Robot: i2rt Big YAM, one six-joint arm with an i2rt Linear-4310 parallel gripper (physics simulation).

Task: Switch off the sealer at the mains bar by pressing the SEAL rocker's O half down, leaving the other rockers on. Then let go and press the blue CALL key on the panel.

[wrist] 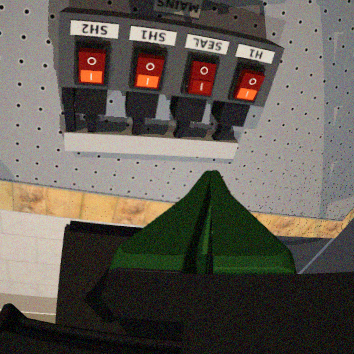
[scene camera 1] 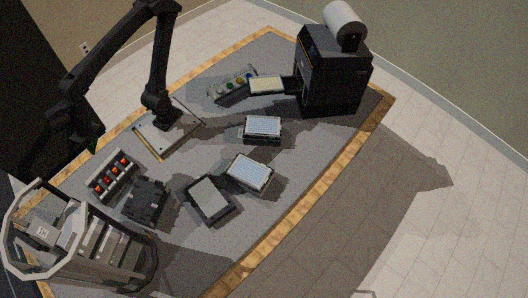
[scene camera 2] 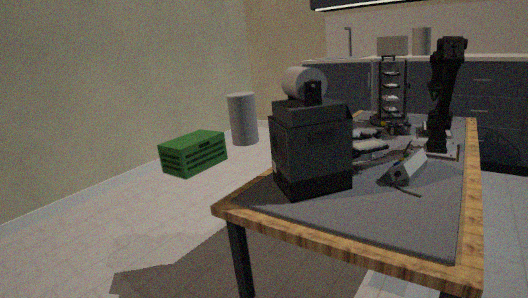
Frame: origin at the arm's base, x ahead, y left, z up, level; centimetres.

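Where they show: gripper, between the fingertips: (wrist: 211,179) (scene camera 1: 93,154) (scene camera 2: 433,100); arm's base, origin of its link: (scene camera 1: 168,118) (scene camera 2: 436,148).
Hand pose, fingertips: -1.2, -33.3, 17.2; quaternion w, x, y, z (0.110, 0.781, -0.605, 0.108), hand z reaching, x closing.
Note:
Each offset is from my fingertips to the top centre of the thing, as dx, dy, dz.
The grey mains bar (scene camera 1: 102,169) (wrist: 120,62) lies near the table's edge. In the wrist view its labels read upside down: SH2, SH1, SEAL, H1. The SEAL rocker {+0.5, -3.3, -13.7} (wrist: 201,77) is dark red on both halves, with its I half unlit. The SH2 rocker {+1.1, +6.7, -13.7} (wrist: 91,66), SH1 rocker {+0.8, +1.7, -13.7} (wrist: 148,70) and H1 rocker {+0.1, -8.3, -13.7} (wrist: 249,85) show lit orange I halves. My gripper (scene camera 1: 93,145) (wrist: 211,179) is shut and empty, its green tips apart from the bar. The sloped key panel {+15.3, +61.8, -10.7} (scene camera 1: 226,89) (scene camera 2: 414,165) carries a blue key {+20.1, +68.0, -11.6} (scene camera 1: 249,75) at one end, beside yellow, green and white keys.
The black sealer machine {+52.3, +79.2, +26.6} (scene camera 1: 332,75) (scene camera 2: 312,150) with a white roll stands near the panel; a plate sits on its tray. Two blue-white plates {+39.6, +47.6, -12.1} (scene camera 1: 263,126) {+45.4, +28.9, -12.1} (scene camera 1: 250,171), a grey-topped block {+38.0, +14.2, -15.2} (scene camera 1: 209,198), a black device {+19.7, +0.2, -11.4} (scene camera 1: 145,200) and a carousel rack {+24.9, -20.9, +25.0} (scene camera 1: 42,274) stand on the table.

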